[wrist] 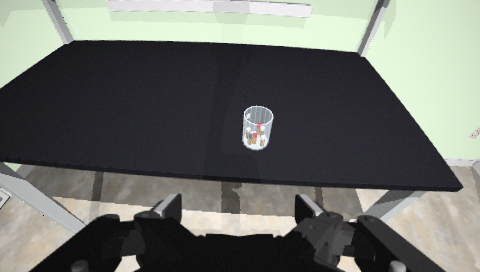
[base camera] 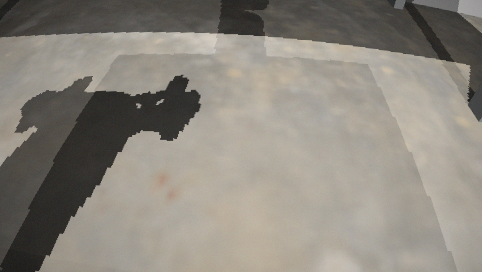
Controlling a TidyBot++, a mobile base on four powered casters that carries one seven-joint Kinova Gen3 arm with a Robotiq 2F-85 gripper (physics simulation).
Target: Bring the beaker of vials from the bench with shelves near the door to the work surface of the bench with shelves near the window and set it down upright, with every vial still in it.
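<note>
A clear glass beaker [wrist: 257, 128] stands upright on the black bench top [wrist: 125, 100] in the wrist view, a little right of the middle and nearer the front edge than the back. Several small brown vials with white, red and dark caps show inside it, near its bottom. My gripper [wrist: 238, 206] is open and empty at the bottom of the wrist view. It is apart from the beaker, on the near side of the bench's front edge. The beaker does not show in the base camera view, which looks at the floor.
Grey uprights [wrist: 374, 27] rise at the bench's back corners, with a pale bar [wrist: 210, 7] at the back above the top. Grey legs [wrist: 42, 200] stand below the front edge. A leg [base camera: 477, 105] shows at the right of the base camera view. Dark shadows cross the floor.
</note>
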